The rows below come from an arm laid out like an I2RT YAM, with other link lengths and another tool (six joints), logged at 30 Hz.
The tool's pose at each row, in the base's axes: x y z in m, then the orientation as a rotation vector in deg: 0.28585 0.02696 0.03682 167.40 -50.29 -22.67; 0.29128 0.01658 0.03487 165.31 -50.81 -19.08; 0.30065 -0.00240 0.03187 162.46 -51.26 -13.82; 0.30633 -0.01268 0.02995 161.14 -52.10 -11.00; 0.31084 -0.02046 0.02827 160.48 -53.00 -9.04; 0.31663 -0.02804 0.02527 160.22 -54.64 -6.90; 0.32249 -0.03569 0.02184 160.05 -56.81 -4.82; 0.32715 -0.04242 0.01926 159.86 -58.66 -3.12; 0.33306 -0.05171 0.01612 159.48 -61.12 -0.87; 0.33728 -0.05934 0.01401 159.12 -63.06 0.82; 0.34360 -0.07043 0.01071 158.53 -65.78 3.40; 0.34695 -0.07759 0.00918 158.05 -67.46 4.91; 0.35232 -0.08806 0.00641 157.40 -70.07 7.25; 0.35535 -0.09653 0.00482 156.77 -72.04 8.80; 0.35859 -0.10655 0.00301 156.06 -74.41 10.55
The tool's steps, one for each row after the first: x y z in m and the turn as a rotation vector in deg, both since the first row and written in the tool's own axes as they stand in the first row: 0.01051 0.00551 0.00034 -1.43 2.69 1.08; 0.02916 0.01596 0.00056 -3.30 6.66 2.42; 0.03981 0.02126 0.00080 -3.82 8.71 3.44; 0.04810 0.02513 0.00115 -3.81 10.03 4.25; 0.05760 0.02797 0.00244 -3.10 11.29 5.38; 0.06729 0.03077 0.00412 -2.08 12.41 6.77; 0.07532 0.03356 0.00531 -1.23 13.31 7.97; 0.08589 0.03774 0.00668 -0.16 14.50 9.59; 0.09396 0.04158 0.00752 0.66 15.39 10.87; 0.10588 0.04703 0.00892 1.83 16.75 12.69; 0.11286 0.05101 0.00944 2.48 17.56 13.84; 0.12356 0.05652 0.01058 3.61 18.76 15.59; 0.13101 0.06177 0.01122 4.35 19.55 16.94; 0.13953 0.06816 0.01201 5.29 20.39 18.54
